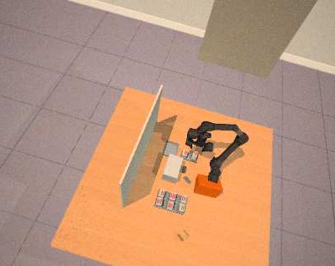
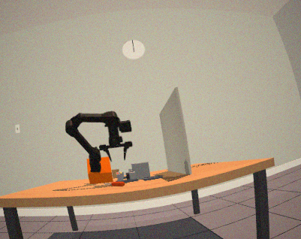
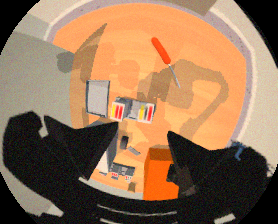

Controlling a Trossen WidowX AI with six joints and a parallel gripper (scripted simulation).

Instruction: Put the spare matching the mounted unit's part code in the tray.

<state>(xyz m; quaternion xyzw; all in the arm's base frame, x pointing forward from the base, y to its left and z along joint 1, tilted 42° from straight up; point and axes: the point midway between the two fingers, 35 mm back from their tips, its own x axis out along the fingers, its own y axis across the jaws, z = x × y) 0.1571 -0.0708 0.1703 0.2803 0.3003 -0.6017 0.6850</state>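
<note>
The grey tray is 17 cm ahead of my gripper tip and 12 cm below it. The rest, counted from my gripper tip: upright panel: 35 cm ahead, 17 cm to the left, 10 cm above; mounted unit: 12 cm ahead, 17 cm to the left, 8 cm below.
</note>
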